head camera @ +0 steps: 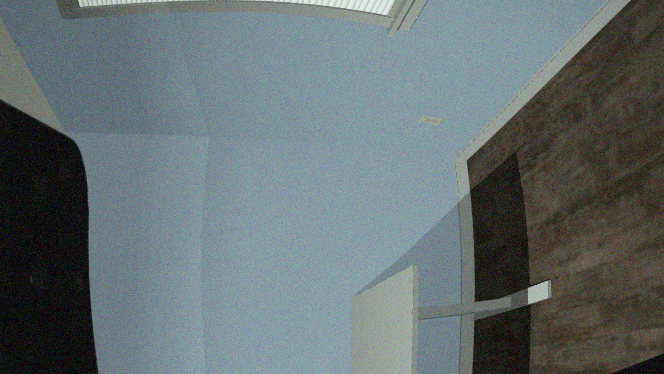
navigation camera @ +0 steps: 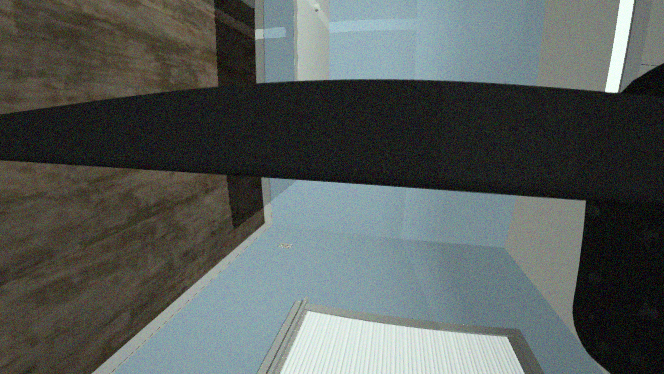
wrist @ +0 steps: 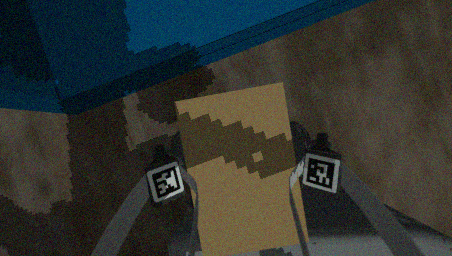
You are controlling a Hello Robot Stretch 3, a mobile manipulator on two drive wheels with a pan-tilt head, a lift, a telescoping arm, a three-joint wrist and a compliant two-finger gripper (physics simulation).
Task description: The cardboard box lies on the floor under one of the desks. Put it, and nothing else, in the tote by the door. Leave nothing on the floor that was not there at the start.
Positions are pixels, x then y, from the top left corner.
Scene:
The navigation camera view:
window with white blinds: 310, 331
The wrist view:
gripper: 240, 143
tan cardboard box: 238, 147

